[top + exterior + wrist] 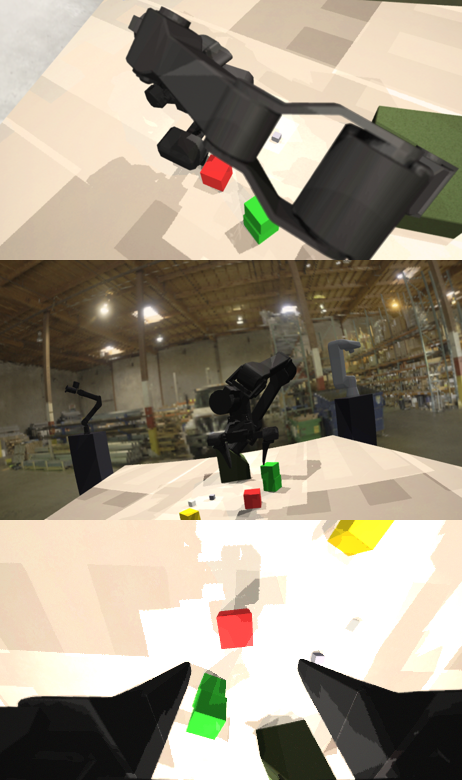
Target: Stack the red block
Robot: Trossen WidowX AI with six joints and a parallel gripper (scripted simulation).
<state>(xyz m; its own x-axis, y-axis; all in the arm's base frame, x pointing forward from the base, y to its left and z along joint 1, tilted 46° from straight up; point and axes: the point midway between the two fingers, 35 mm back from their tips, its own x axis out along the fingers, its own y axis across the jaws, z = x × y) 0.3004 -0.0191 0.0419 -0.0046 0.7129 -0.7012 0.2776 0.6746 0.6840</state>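
My gripper tip is now 10 mm short of the red block and 100 mm above it. The rest, counted from my gripper tip: yellow block (70 mm ahead, 170 mm to the right, 100 mm below).
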